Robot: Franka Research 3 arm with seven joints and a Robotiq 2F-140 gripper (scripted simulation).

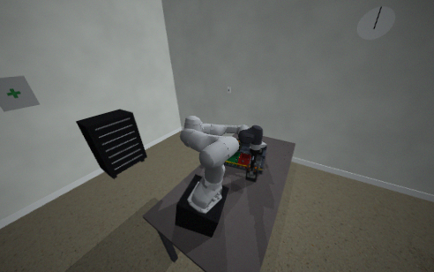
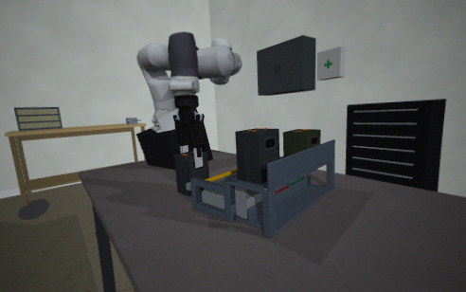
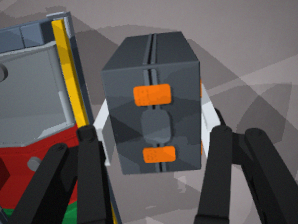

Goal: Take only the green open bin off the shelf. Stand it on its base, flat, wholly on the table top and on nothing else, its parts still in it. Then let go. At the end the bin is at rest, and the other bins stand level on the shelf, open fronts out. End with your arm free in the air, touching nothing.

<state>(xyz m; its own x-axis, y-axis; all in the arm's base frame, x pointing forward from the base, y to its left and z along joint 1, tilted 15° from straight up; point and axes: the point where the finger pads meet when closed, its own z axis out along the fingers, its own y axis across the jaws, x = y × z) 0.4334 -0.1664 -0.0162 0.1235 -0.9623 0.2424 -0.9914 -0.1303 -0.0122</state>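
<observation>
The yellow strip is 120 mm to the left of my hand, 70 mm below it and 70 mm ahead of it. Also, from my hand: red bin 170 mm ahead, 130 mm to the left, 80 mm below; then grey bin 190 mm ahead, 80 mm below, 20 mm to the left; then green open bin 240 mm to the left, 160 mm ahead, 80 mm below.
</observation>
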